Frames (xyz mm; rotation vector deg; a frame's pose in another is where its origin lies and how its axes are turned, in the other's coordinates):
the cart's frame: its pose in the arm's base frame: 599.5 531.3 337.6 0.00 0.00 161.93
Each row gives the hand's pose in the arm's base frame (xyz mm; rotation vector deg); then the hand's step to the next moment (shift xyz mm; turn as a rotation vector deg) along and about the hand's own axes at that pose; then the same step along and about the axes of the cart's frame.
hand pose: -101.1 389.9 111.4 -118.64 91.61 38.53
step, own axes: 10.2 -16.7 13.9 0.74 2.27 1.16
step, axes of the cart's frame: -14.6 -9.7 -16.4 1.94 1.05 -1.47
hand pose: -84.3 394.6 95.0 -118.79 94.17 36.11
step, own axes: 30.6 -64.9 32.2 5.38 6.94 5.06
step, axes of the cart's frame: -60.6 -28.7 -41.1 4.99 4.55 -7.55
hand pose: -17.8 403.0 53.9 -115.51 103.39 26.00
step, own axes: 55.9 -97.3 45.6 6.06 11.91 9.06
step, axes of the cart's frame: -104.2 -16.1 -59.6 9.82 5.14 -11.74
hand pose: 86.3 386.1 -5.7 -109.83 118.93 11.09
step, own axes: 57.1 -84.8 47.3 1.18 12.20 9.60
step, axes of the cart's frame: -97.5 18.6 -53.3 11.25 0.54 -10.75
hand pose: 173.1 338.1 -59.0 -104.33 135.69 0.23
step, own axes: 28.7 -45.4 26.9 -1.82 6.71 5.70
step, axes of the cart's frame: -49.2 22.7 -26.0 6.30 -2.20 -6.02
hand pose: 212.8 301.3 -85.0 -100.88 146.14 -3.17
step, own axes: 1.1 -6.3 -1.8 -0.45 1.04 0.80
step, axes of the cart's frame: -6.1 1.4 2.1 0.97 -0.51 -0.85
